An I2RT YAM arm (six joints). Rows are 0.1 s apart.
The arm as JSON. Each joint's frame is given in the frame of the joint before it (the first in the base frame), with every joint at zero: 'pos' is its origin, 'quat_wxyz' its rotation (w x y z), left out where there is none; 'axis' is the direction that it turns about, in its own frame. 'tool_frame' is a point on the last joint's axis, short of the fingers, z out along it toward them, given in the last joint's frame.
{
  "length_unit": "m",
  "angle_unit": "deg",
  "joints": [
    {
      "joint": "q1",
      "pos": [
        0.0,
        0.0,
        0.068
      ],
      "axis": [
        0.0,
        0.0,
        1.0
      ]
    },
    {
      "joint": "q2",
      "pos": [
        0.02,
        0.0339,
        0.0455
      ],
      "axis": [
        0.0,
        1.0,
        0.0
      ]
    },
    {
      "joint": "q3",
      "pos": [
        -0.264,
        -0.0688,
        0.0
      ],
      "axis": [
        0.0,
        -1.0,
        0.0
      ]
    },
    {
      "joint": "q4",
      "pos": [
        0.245,
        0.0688,
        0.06
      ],
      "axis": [
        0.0,
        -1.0,
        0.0
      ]
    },
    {
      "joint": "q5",
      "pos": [
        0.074,
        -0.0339,
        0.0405
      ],
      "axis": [
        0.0,
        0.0,
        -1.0
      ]
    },
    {
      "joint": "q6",
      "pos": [
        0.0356,
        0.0,
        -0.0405
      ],
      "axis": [
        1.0,
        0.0,
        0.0
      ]
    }
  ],
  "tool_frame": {
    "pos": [
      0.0,
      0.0,
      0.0
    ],
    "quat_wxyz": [
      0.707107,
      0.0,
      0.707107,
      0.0
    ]
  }
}
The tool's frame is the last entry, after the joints.
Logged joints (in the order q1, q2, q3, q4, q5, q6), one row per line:
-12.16, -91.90, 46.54, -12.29, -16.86, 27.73
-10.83, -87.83, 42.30, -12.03, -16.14, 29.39
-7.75, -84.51, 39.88, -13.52, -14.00, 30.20
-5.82, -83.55, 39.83, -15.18, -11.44, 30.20
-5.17, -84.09, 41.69, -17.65, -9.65, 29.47
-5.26, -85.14, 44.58, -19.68, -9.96, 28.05
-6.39, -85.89, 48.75, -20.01, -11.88, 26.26
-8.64, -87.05, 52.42, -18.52, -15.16, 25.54
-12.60, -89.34, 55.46, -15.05, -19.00, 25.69
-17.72, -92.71, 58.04, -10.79, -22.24, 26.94
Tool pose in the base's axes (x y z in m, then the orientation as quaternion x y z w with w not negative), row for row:
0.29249, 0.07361, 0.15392, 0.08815, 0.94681, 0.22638, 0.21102
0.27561, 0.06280, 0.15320, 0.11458, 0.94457, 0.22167, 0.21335
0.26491, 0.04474, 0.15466, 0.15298, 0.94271, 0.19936, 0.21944
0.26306, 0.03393, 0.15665, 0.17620, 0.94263, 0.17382, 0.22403
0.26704, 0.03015, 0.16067, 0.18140, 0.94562, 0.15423, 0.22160
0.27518, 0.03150, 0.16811, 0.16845, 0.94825, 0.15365, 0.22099
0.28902, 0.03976, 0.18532, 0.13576, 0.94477, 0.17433, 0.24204
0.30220, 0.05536, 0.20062, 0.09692, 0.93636, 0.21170, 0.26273
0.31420, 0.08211, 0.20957, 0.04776, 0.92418, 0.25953, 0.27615
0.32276, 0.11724, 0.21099, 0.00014, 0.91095, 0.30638, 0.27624
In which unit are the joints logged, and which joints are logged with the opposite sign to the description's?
The joints are logged in degrees. Opposite sign: q1, q2.
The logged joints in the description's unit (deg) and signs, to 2 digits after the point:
12.16, 91.90, 46.54, -12.29, -16.86, 27.73
10.83, 87.83, 42.30, -12.03, -16.14, 29.39
7.75, 84.51, 39.88, -13.52, -14.00, 30.20
5.82, 83.55, 39.83, -15.18, -11.44, 30.20
5.17, 84.09, 41.69, -17.65, -9.65, 29.47
5.26, 85.14, 44.58, -19.68, -9.96, 28.05
6.39, 85.89, 48.75, -20.01, -11.88, 26.26
8.64, 87.05, 52.42, -18.52, -15.16, 25.54
12.60, 89.34, 55.46, -15.05, -19.00, 25.69
17.72, 92.71, 58.04, -10.79, -22.24, 26.94

